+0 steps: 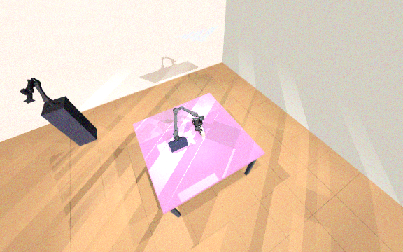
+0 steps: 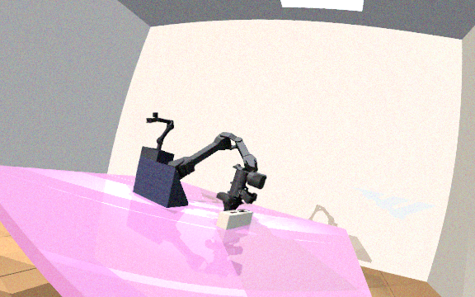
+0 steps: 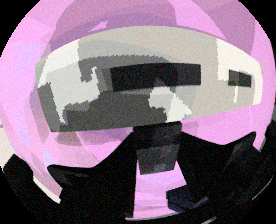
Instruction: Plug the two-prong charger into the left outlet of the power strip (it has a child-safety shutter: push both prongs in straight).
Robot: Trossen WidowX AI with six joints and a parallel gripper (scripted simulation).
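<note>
The two-prong charger lies 20 mm ahead of my gripper tip and 10 mm above it.
</note>
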